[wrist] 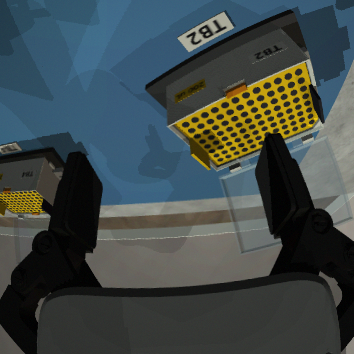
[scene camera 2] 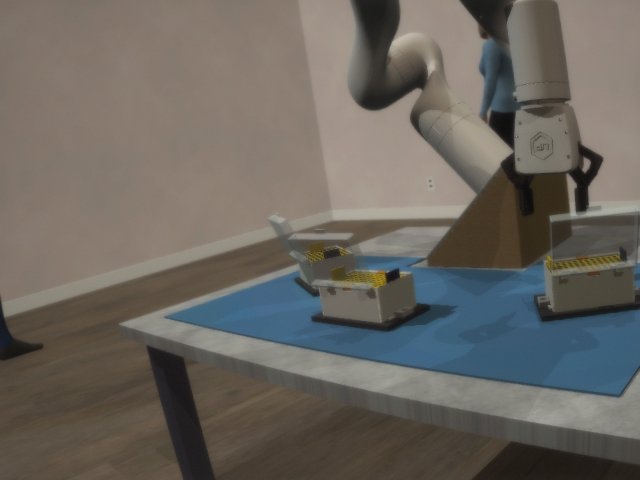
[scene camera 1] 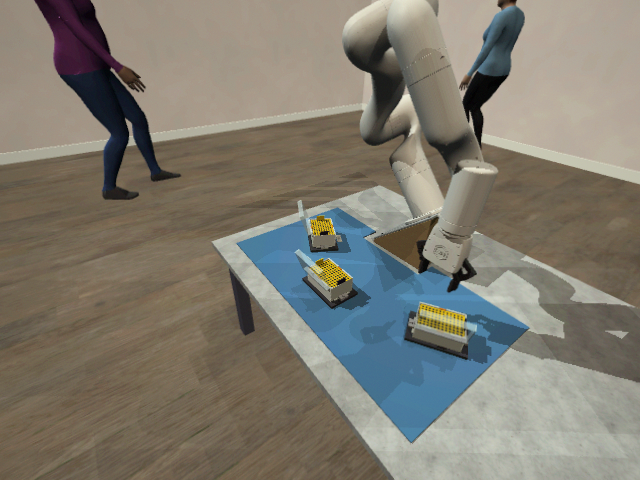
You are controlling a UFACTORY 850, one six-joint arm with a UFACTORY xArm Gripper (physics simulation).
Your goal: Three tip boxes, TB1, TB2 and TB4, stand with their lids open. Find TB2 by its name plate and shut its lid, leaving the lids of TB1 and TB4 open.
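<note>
TB2 (scene camera 1: 439, 335) (scene camera 2: 589, 289) (wrist: 240, 122) stands at the mat's right end. Its name plate (wrist: 206, 31) reads TB2 in the wrist view. Its clear lid (scene camera 1: 471, 326) (scene camera 2: 594, 232) (wrist: 245, 215) is open, raised on the side away from the robot base. A second box (scene camera 1: 338, 291) (scene camera 2: 351, 304) (wrist: 35, 172) and a third box (scene camera 1: 323, 241) (scene camera 2: 324, 267) also have open lids; their names are too small to tell for sure. My gripper (scene camera 1: 438, 277) (scene camera 2: 554, 210) (wrist: 175, 159) is open and empty, above the base side of TB2, apart from it.
The boxes stand on a blue mat (scene camera 1: 382, 361) (scene camera 2: 491, 351) on a grey table (scene camera 1: 558, 413) (scene camera 2: 413, 395). A brown wedge-shaped mount (scene camera 1: 398, 242) (scene camera 2: 480, 237) stands behind the mat under the arm. Two people (scene camera 1: 85, 62) (scene camera 1: 498, 46) stand beyond the table.
</note>
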